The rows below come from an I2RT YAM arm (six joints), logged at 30 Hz.
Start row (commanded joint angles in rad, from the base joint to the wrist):
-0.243 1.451 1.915 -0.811 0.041 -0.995
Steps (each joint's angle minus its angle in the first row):
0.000 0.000 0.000 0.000 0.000 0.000
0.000 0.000 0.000 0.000 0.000 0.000
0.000 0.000 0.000 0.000 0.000 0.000
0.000 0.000 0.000 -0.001 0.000 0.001
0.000 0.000 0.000 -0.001 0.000 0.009
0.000 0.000 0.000 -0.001 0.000 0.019
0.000 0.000 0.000 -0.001 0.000 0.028
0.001 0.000 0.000 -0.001 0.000 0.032
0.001 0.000 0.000 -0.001 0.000 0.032
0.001 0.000 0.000 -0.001 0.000 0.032
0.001 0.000 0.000 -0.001 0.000 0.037
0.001 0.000 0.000 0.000 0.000 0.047
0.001 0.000 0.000 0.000 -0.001 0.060
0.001 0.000 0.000 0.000 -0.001 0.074
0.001 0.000 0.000 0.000 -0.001 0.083
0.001 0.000 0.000 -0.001 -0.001 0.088
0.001 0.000 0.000 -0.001 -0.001 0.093
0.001 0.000 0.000 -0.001 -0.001 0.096
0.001 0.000 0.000 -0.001 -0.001 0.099
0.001 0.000 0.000 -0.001 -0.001 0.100
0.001 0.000 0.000 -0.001 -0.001 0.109
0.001 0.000 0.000 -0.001 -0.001 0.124
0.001 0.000 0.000 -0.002 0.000 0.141
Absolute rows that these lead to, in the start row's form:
-0.243 1.451 1.915 -0.811 0.041 -0.995
-0.243 1.451 1.915 -0.811 0.041 -0.995
-0.243 1.451 1.915 -0.811 0.041 -0.995
-0.243 1.451 1.915 -0.812 0.041 -0.994
-0.243 1.451 1.915 -0.812 0.041 -0.986
-0.243 1.451 1.915 -0.812 0.041 -0.976
-0.243 1.451 1.915 -0.812 0.041 -0.967
-0.242 1.451 1.915 -0.812 0.041 -0.963
-0.242 1.451 1.915 -0.812 0.041 -0.963
-0.242 1.451 1.915 -0.812 0.041 -0.963
-0.242 1.451 1.915 -0.812 0.041 -0.958
-0.242 1.451 1.915 -0.811 0.041 -0.948
-0.242 1.451 1.915 -0.811 0.040 -0.935
-0.242 1.451 1.915 -0.811 0.040 -0.921
-0.242 1.451 1.915 -0.811 0.040 -0.912
-0.242 1.451 1.915 -0.812 0.040 -0.907
-0.242 1.451 1.915 -0.812 0.040 -0.902
-0.242 1.451 1.915 -0.812 0.040 -0.899
-0.242 1.451 1.915 -0.812 0.040 -0.896
-0.242 1.451 1.915 -0.812 0.040 -0.895
-0.242 1.451 1.915 -0.812 0.040 -0.886
-0.242 1.451 1.915 -0.812 0.040 -0.871
-0.242 1.451 1.915 -0.813 0.041 -0.854

